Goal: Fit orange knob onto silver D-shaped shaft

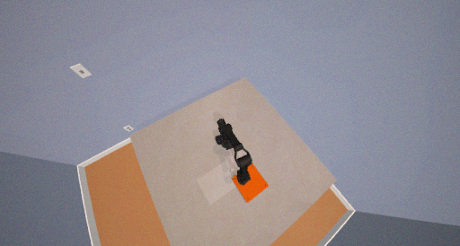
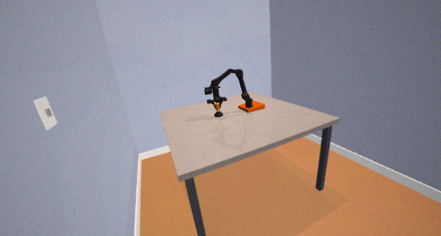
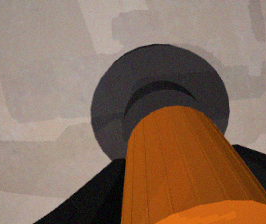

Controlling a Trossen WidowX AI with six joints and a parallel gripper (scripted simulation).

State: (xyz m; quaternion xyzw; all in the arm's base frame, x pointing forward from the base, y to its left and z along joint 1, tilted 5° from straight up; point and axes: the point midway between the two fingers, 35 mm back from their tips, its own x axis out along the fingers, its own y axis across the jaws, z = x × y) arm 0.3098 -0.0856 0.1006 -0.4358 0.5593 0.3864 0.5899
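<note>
Right now my gripper tip is 4 cm above the dark round pedestal. Also, from my gripper tip: orange knob 3 cm above.
</note>
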